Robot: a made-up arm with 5 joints.
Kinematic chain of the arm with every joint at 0, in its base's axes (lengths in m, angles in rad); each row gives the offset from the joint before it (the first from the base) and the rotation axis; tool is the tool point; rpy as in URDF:
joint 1: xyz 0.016 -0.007 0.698 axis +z
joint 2: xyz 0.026 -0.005 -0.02 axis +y
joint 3: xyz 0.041 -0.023 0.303 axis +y
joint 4: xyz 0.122 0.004 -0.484 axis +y
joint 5: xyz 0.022 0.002 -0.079 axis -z
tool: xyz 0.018 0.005 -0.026 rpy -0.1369 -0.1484 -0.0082
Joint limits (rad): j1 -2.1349..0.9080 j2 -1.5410..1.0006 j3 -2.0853..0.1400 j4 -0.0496..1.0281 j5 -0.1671..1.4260
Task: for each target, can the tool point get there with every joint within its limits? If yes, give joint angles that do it. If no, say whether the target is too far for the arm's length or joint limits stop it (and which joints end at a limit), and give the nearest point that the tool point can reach.
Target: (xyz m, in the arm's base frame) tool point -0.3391 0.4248 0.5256
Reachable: no: joint limits stop it (at a limit: joint 2, joint 3) | nearest point -0.1109 0.1473 0.5018 | short by 0.360 m
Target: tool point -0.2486 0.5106 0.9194
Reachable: no: joint limits stop it (at a limit: joint 2, joint 3, joint 4) | nearest point -0.3016 0.6143 1.1691 | short by 0.276 m
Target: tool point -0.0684 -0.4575 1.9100
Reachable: no: too far | nearest point -0.0421 -0.3173 1.5034 | short by 0.431 m
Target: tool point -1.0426 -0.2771 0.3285
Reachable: no: too far | nearest point -0.4120 -0.6104 0.3826 | short by 0.715 m
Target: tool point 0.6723 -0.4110 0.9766
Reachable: yes | joints -0.5284 0.3886 -1.8842 0.7676 0.0575
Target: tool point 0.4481 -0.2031 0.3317
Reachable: yes | joints -0.3674 0.6825 -0.9126 0.6311 0.5841
